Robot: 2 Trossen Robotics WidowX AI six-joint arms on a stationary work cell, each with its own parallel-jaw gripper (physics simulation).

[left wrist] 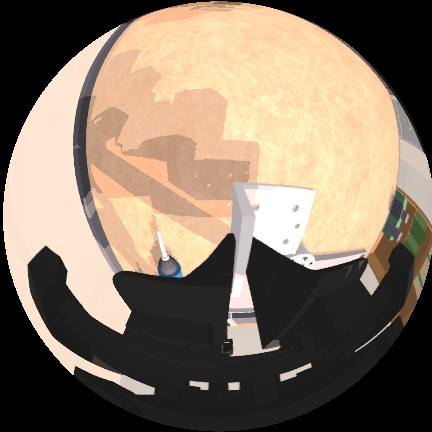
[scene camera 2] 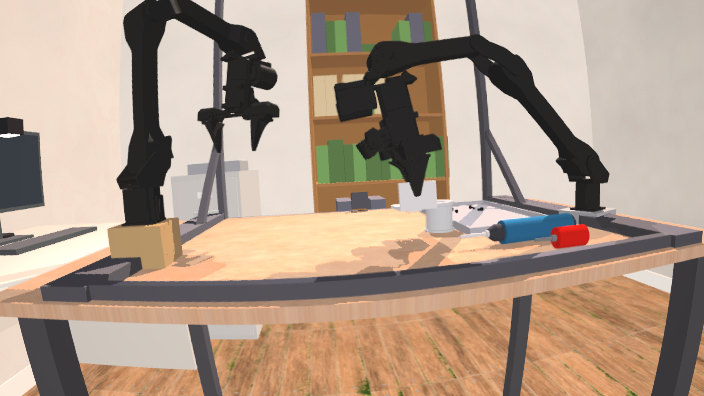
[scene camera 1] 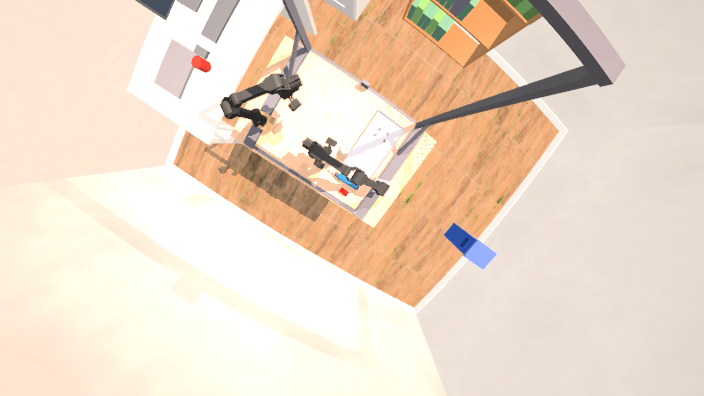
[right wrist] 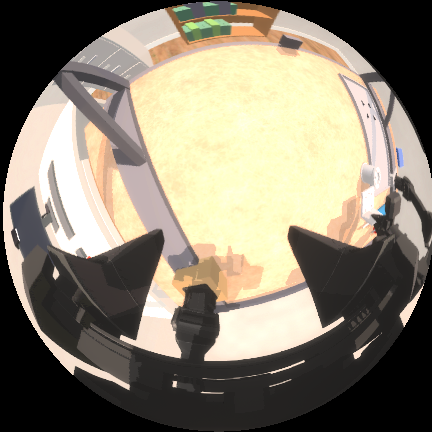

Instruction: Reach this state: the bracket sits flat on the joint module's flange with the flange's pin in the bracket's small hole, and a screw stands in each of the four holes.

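Seen in the pictures: left gripper, between the fingertips: [left wrist: 237, 238] [scene camera 2: 417, 196] [right wrist: 371, 215]; right gripper, between the fingertips: [scene camera 2: 235, 151] [scene camera 1: 289, 97] [right wrist: 227, 234]; left arm's base, origin of its link: [scene camera 2: 587, 209] [scene camera 1: 381, 186] [right wrist: 395, 181]; right arm's base, origin of its link: [scene camera 2: 144, 222] [scene camera 1: 261, 120] [right wrist: 199, 292].
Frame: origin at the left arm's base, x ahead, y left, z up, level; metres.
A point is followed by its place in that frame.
My left gripper [scene camera 2: 417, 193] @[x 0.390, y -0.132, z 0.055 m] [left wrist: 237, 238] @[x 0.390, y -0.132, z 0.055 m] is shut on the upright wall of the white L-shaped bracket [scene camera 2: 410, 196] @[x 0.404, y -0.133, z 0.055 m] [left wrist: 280, 212] @[x 0.390, y -0.170, z 0.035 m] [right wrist: 368, 201] @[x 0.378, y -0.162, z 0.036 m] and holds it above the table. The bracket's holed plate faces the left wrist camera. The white joint module [scene camera 2: 440, 219] @[x 0.312, y -0.165, z 0.000 m] [right wrist: 369, 174] @[x 0.319, y -0.205, z 0.013 m] stands upright on the table close by; its flange [left wrist: 304, 260] partly shows behind a finger in the left wrist view. My right gripper [scene camera 2: 236, 150] @[x 0.666, y -0.399, z 0.160 m] [right wrist: 227, 234] @[x 0.666, y -0.399, z 0.160 m] is open and empty, high above the table and far from the bracket. Several small black screws [scene camera 1: 382, 134] @[x 0.082, y -0.340, z -0.023 m] [scene camera 2: 474, 207] @[x 0.046, y -0.341, z -0.018 m] [right wrist: 369, 107] are on the white tray [scene camera 1: 367, 150] @[x 0.152, y -0.214, z -0.023 m] [scene camera 2: 485, 216] @[x 0.120, y -0.224, z -0.023 m] [right wrist: 373, 137] @[x 0.147, y -0.251, z -0.023 m].
A blue screwdriver [scene camera 1: 347, 181] @[x 0.234, y 0.017, z 0.014 m] [scene camera 2: 537, 228] @[x 0.250, y 0.034, z -0.003 m] [left wrist: 170, 267] @[x 0.315, y -0.020, z 0.004 m] lies on the table beside the joint module, its tip toward it. A red-handled tool [scene camera 1: 343, 191] @[x 0.244, y 0.092, z 0.006 m] [scene camera 2: 570, 236] @[x 0.257, y 0.107, z -0.006 m] lies nearer the dark frame rail [scene camera 2: 300, 290] @[x 0.665, y 0.038, z -0.016 m] along the table edge. A tan block [scene camera 2: 137, 245] @[x 0.872, y -0.199, z 0.012 m] is under the right arm's base.
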